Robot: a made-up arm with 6 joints.
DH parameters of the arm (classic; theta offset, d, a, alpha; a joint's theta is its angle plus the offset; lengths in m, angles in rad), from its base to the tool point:
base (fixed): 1.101 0 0.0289 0
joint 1: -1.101 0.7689 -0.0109 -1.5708
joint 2: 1.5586 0 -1.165 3.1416
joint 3: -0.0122 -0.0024 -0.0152 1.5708
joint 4: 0 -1.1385 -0.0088 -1.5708
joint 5: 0 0.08 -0.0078 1.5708
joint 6: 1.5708 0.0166 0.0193 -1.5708
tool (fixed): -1.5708 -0.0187 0 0
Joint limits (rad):
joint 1: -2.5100..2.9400
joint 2: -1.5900..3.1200
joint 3: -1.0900..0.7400
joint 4: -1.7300..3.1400
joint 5: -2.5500..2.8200
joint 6: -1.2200..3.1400
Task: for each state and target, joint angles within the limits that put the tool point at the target. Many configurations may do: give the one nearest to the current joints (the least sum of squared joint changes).
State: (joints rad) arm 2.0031 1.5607 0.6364 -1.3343 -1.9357 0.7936
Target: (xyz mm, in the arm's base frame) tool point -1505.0 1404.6 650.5
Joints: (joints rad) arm 2.4246 1.1687 0.7086 -1.3515 -1.9346 0.7882
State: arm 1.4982 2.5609 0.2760 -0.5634 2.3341 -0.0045
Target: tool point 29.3 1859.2 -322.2
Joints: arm 1.6100 1.7166 0.7400 0.2179 2.4938 -0.2086
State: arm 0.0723 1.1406 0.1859 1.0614 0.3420 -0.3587
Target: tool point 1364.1 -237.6 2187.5
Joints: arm -0.1541 0.2662 0.4472 1.0613 0.3321 -0.3514
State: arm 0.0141 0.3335 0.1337 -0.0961 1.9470 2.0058
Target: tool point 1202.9 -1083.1 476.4
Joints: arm -0.6980 1.0263 0.0844 -0.0882 1.9626 1.9896
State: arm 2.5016 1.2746 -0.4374 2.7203 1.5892 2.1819
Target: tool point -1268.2 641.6 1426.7
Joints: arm 2.6407 0.3739 -0.0803 2.7022 1.5886 2.1788
